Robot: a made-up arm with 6 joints.
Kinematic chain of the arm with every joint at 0, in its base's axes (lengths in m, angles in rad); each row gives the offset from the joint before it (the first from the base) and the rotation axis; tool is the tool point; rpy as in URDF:
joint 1: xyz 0 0 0.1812 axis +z
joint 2: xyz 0 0 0 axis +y
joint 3: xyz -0.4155 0 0.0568 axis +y
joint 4: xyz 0.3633 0 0.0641 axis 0.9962 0 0.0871
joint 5: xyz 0 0 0 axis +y
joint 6: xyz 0.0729 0 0.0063 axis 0.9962 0 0.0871
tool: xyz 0 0 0 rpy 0 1.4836 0
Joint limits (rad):
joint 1: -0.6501..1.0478
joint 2: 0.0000..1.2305
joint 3: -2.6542..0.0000
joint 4: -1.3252..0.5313
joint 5: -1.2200..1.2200
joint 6: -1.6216..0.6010
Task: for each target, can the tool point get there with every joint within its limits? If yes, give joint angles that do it. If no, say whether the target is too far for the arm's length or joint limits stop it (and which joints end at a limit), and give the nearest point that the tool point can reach.
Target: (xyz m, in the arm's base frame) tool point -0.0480 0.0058 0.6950
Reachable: yes | joints 0.0505 0.4261 -0.8845 -0.1439 -0.8965 -1.2237
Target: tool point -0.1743 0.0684 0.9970
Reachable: yes | joints -0.3734 0.9646 -2.3454 -0.0112 -0.1433 -0.9946
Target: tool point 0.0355 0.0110 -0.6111
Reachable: no: joint limits stop it (at a limit: joint 2, joint 3) | nearest point 0.0875 0.0271 0.1978 | short by 0.811 m
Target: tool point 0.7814 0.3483 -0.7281
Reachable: no: too far | nearest point 0.1566 0.0698 0.2318 | short by 1.179 m
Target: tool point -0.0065 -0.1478 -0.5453
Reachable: no: joint limits stop it (at a limit: joint 1, joint 2, joint 3) | nearest point 0.0695 -0.0664 0.1984 | short by 0.752 m
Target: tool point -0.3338 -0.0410 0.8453
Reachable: yes | joints 0.1084 0.4256 -1.8037 -0.8141 0.0874 -0.8668
